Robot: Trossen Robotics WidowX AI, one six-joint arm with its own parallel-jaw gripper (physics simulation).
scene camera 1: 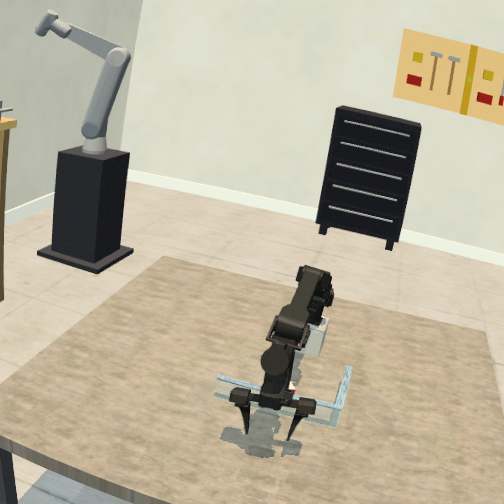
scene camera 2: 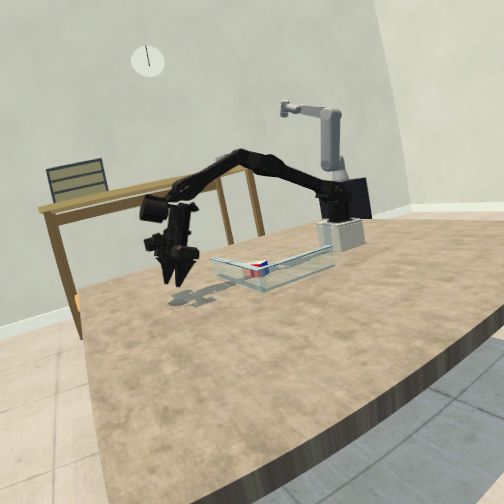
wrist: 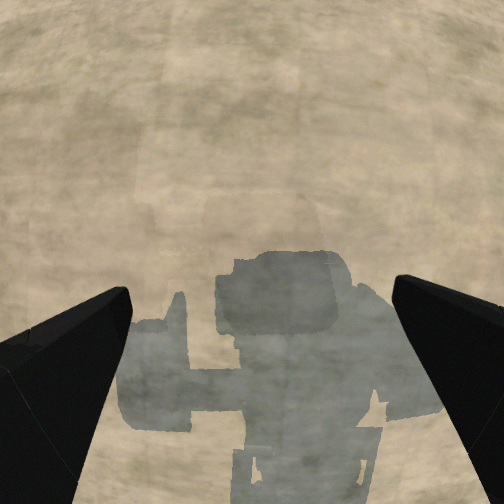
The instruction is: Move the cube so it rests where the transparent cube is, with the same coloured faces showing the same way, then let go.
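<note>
My gripper (scene camera 1: 268,423) hangs open and empty above the table near its front edge; it also shows in the second scene view (scene camera 2: 178,272) and as two dark fingers in the wrist view (wrist: 255,390). A small cube (scene camera 2: 259,268) with red, white and blue faces sits inside the glass corner frame (scene camera 2: 272,268), to the right of the gripper in that view and apart from it. In the first scene view the arm hides the cube. The wrist view shows only bare table and my own shadow. I cannot make out the transparent cube in any view.
The glass frame (scene camera 1: 335,400) lies just behind the gripper, near the arm's white base (scene camera 1: 316,338). A wooden table (scene camera 2: 130,200), a second grey arm on a black pedestal (scene camera 1: 90,200) and a black drawer cabinet (scene camera 1: 368,176) stand off the table.
</note>
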